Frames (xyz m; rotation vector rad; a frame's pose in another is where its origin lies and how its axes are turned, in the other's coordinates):
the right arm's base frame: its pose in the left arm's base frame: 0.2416 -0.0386 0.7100 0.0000 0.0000 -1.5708
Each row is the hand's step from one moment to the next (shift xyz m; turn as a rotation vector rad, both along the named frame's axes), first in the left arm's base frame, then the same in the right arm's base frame.
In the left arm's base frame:
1: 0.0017 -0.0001 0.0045 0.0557 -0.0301 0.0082
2: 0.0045 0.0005 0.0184 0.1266 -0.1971 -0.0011
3: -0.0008 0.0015 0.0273 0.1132 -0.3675 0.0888
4: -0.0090 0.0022 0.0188 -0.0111 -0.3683 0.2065
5: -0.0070 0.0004 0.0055 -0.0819 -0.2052 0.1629
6: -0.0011 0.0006 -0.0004 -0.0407 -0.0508 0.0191
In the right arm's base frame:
1: 0.0001 0.0017 0.0045 0.0301 0.0557 0.0082
2: -0.0005 0.0045 0.0184 0.1971 0.1266 -0.0011
3: -0.0015 -0.0008 0.0273 0.3675 0.1132 0.0888
4: -0.0022 -0.0090 0.0188 0.3683 -0.0111 0.2065
5: -0.0004 -0.0070 0.0055 0.2052 -0.0819 0.1629
6: -0.0006 -0.0011 -0.0004 0.0508 -0.0407 0.0191

